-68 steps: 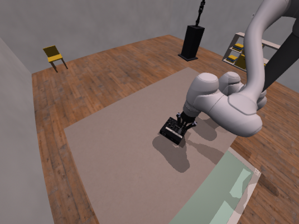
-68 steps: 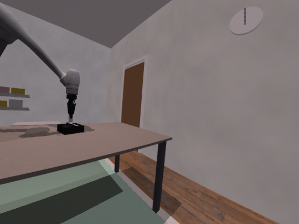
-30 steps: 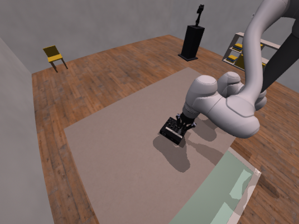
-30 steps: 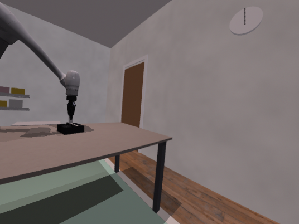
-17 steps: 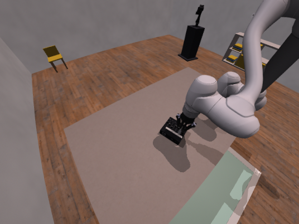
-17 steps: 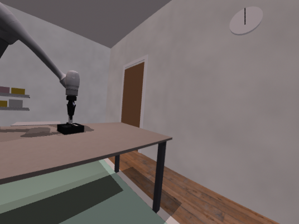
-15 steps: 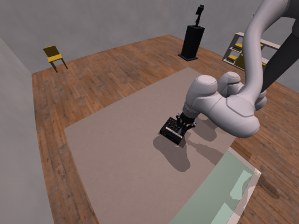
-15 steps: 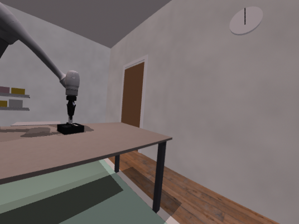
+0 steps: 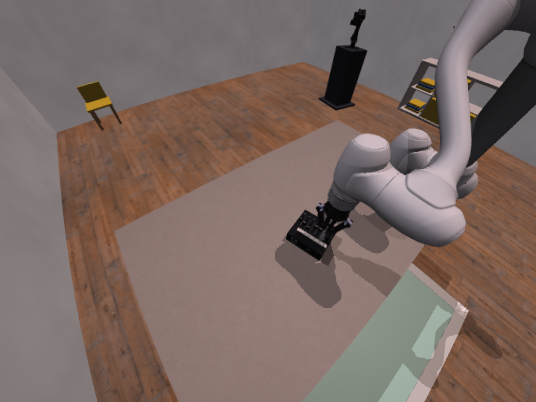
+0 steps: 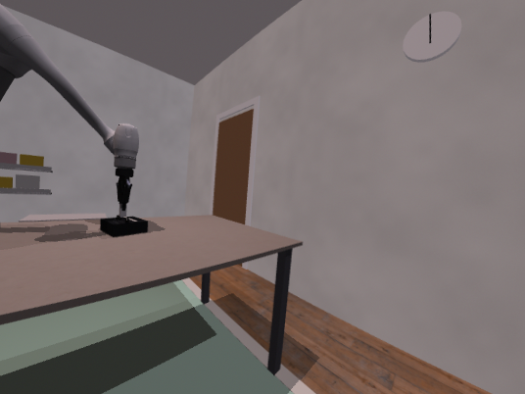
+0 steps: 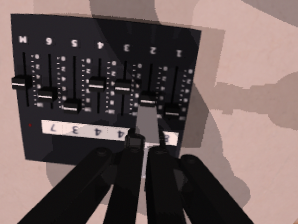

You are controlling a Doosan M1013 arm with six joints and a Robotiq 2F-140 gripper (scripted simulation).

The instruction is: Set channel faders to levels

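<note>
The fader is 20 mm ahead of my hand, 60 mm to the right of it and 30 mm below it. Also, from my hand: master fader cap (20 mm ahead, 110 mm to the right, 30 mm below).
</note>
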